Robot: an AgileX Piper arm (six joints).
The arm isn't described. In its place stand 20 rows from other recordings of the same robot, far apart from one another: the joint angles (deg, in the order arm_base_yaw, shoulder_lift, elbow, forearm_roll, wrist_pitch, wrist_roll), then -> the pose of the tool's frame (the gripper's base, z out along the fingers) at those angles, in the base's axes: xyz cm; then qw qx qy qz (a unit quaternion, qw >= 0).
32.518 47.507 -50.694 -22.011 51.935 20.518 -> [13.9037 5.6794 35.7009 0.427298 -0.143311 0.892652 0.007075]
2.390 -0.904 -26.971 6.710 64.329 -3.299 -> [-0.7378 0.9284 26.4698 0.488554 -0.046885 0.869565 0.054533]
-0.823 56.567 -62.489 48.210 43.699 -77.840 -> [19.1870 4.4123 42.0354 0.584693 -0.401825 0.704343 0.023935]
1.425 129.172 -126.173 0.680 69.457 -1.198 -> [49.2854 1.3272 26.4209 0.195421 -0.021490 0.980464 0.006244]
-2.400 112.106 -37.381 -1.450 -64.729 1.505 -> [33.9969 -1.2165 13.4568 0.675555 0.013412 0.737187 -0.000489]
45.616 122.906 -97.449 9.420 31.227 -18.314 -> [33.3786 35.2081 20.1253 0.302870 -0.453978 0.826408 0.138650]
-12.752 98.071 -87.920 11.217 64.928 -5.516 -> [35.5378 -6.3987 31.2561 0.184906 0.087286 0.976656 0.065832]
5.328 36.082 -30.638 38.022 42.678 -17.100 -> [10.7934 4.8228 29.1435 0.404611 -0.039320 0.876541 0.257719]
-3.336 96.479 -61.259 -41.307 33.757 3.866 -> [34.1694 -5.3352 22.1110 0.211834 -0.183860 0.925087 -0.256001]
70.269 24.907 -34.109 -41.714 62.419 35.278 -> [6.8561 3.2182 31.1738 0.483141 -0.302031 0.820189 0.051391]
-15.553 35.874 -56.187 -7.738 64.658 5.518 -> [7.5190 -3.2421 38.9831 0.419252 0.164876 0.886631 -0.104544]
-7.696 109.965 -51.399 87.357 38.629 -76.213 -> [34.3966 1.0783 12.7799 0.270937 0.045612 0.905946 0.322142]
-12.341 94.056 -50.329 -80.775 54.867 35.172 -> [27.8585 -13.6147 22.0157 0.079077 -0.049650 0.853638 -0.512429]
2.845 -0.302 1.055 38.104 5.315 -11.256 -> [5.6357 0.8009 20.0695 0.678589 0.126388 0.695366 0.200021]
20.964 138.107 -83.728 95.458 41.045 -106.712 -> [41.2867 22.1888 5.8403 0.327345 -0.356861 0.799102 0.356274]
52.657 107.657 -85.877 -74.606 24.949 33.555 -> [29.9305 33.1273 29.5446 0.550388 -0.511877 0.649992 -0.112099]
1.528 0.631 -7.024 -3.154 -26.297 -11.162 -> [3.1468 0.3058 29.1364 0.892674 -0.070386 0.435552 -0.092057]
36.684 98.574 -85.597 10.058 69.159 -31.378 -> [27.3488 22.2254 29.6023 0.107512 -0.535900 0.832560 0.089975]
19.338 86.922 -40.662 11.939 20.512 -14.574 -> [25.2462 9.5590 17.8556 0.239834 -0.199442 0.947589 0.069119]
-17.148 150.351 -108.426 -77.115 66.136 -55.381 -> [45.0476 -22.3897 5.9104 0.389741 0.552414 -0.630781 0.380863]
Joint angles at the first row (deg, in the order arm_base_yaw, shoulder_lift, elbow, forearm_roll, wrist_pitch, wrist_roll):
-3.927, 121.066, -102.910, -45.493, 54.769, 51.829
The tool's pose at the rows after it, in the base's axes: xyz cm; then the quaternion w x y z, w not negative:
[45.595 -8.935 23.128 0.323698 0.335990 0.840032 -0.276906]
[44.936 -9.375 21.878 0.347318 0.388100 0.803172 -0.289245]
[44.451 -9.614 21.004 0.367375 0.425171 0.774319 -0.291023]
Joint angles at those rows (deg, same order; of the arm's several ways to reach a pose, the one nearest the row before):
-3.679, 121.065, -98.269, -53.675, 54.803, 65.650
-3.678, 121.066, -94.349, -60.110, 55.130, 78.771
-3.679, 121.065, -91.585, -64.271, 55.328, 88.445

